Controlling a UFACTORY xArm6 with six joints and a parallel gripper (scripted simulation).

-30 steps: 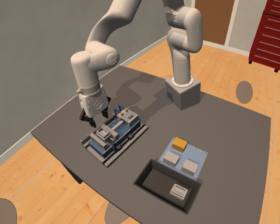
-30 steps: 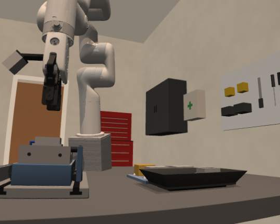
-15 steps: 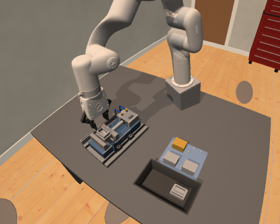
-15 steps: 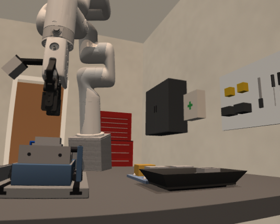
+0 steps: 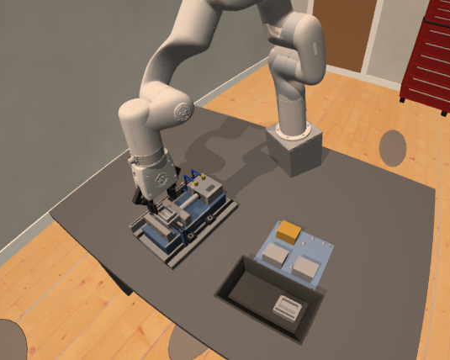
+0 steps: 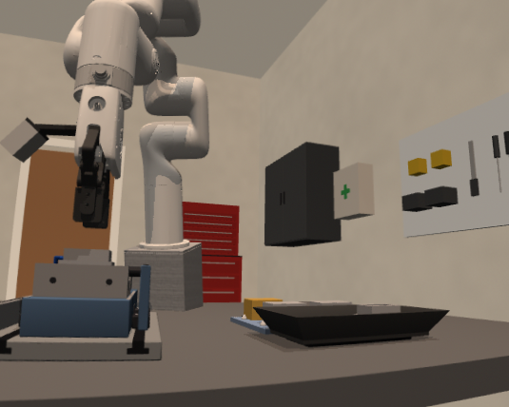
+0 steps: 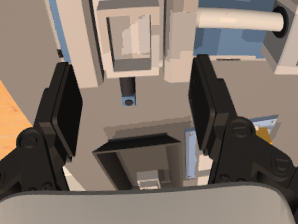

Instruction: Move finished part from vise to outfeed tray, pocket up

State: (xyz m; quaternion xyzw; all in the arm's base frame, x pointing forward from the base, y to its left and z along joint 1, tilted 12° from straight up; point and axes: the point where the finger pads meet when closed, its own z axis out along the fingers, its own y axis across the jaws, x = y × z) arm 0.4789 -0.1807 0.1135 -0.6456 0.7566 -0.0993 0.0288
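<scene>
My hand is 60 mm past the blue vise, 10 mm to the right of it and 120 mm above it. Also, from my hand: light blue plate: 110 mm behind, 360 mm to the left, 160 mm below; dark outfeed tray: 60 mm ahead, 350 mm to the left, 150 mm below; yellow block: 160 mm behind, 310 mm to the left, 140 mm below.
</scene>
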